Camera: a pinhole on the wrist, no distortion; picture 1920 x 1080 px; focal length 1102.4 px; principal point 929.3 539.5 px. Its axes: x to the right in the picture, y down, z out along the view. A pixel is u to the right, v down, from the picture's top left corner.
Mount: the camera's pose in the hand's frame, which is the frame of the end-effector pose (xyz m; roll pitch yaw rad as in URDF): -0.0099 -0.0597 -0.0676 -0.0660 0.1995 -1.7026
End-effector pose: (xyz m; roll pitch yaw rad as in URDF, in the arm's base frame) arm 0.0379 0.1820 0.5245 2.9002 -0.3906 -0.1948
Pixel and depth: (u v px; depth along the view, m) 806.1 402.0 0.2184
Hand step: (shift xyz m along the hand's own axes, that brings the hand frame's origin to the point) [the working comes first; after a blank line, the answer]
In the camera's frame: -0.0244 -0.0272 0.2184

-0.0251 -0.0775 0.1526
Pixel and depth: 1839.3 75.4 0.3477
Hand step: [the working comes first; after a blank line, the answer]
In the camera's frame: 0.2870 -0.1464 0.3477

-0.1782 -0.3925 0.2250
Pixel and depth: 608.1 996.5 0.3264
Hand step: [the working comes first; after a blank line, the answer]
In the camera's frame: -0.0951 0.1353 0.3264

0.1493 -0.0501 0.2617
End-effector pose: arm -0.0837 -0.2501 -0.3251 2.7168 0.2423 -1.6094
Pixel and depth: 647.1 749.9 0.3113
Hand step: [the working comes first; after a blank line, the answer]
In the camera's frame: -0.0797 0.0594 0.3113

0.0715 -0.0530 0.2488
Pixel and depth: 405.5 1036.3 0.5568
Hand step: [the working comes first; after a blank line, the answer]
In the camera's frame: -0.2646 0.2509 0.5568

0.2947 0.0537 0.5132
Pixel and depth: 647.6 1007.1 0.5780
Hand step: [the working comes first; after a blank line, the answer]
In the camera's frame: -0.1477 0.2452 0.5780

0.2748 -0.0635 0.5111
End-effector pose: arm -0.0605 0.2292 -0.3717 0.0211 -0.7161 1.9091
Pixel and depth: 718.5 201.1 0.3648
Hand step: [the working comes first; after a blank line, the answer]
In the camera's frame: -0.0698 -0.1120 0.3648

-0.0975 -0.0534 0.3102
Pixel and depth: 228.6 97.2 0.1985
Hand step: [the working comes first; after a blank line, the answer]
In the camera's frame: -0.1262 -0.0796 0.1985

-0.0647 0.0317 0.1567
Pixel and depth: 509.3 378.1 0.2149
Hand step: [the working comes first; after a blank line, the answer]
In the camera's frame: -0.0819 -0.0315 0.2149

-0.0221 -0.0204 0.1608
